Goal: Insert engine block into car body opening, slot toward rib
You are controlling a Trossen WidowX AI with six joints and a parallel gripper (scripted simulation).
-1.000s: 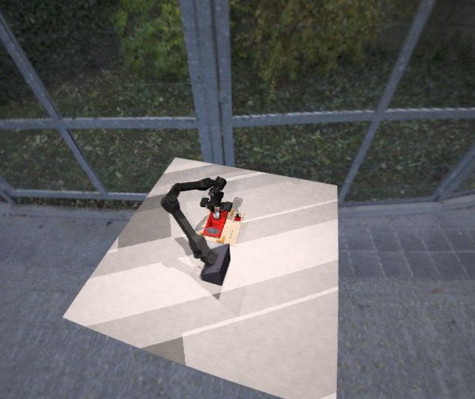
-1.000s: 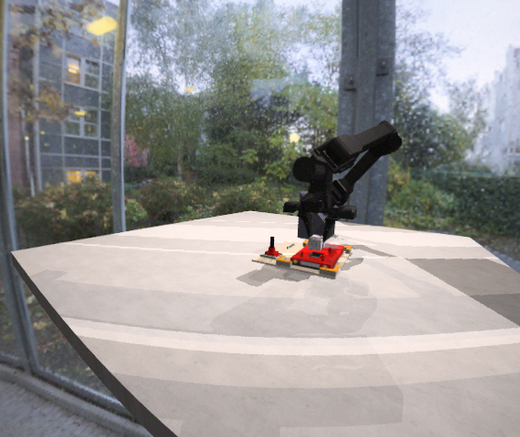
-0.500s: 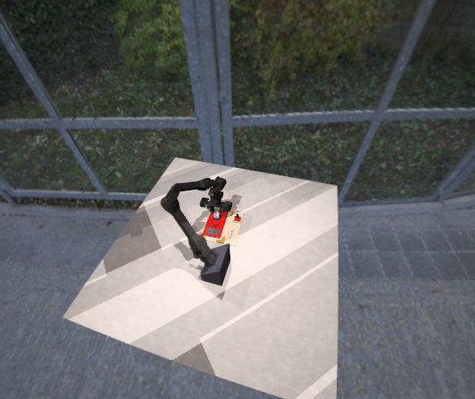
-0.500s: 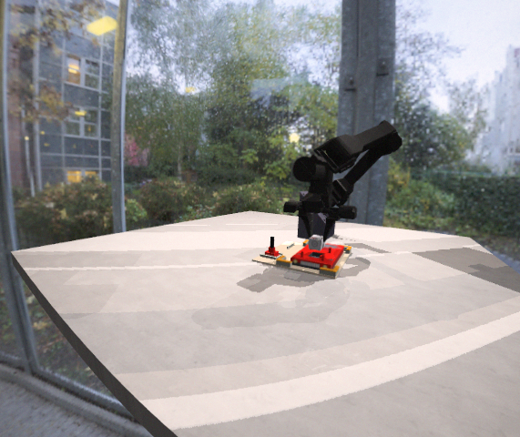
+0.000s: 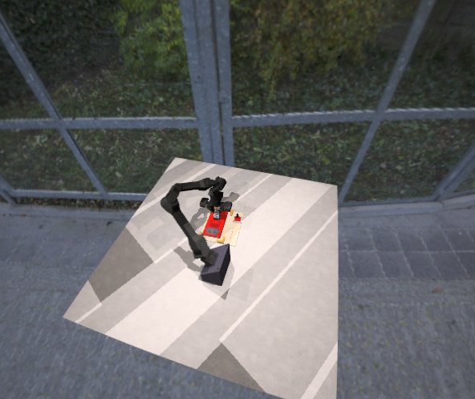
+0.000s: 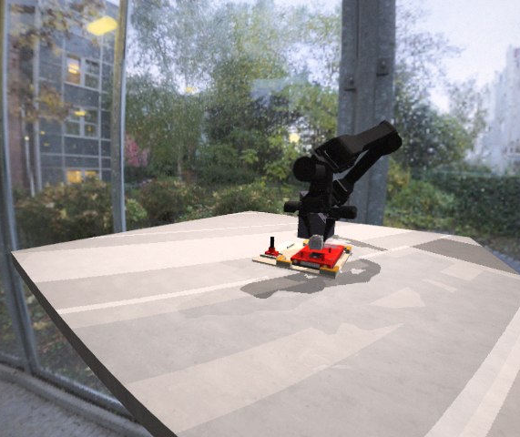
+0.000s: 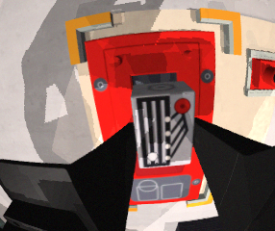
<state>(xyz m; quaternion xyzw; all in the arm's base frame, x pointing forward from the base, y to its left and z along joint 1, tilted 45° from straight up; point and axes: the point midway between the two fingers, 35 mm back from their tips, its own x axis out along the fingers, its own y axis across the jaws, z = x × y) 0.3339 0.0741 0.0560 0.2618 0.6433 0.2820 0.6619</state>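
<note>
The engine block lies 1 cm below my gripper tip. From my gripper tip the other things lie so: black peg 3 cm ahead, 12 cm to the right, 3 cm below.
</note>
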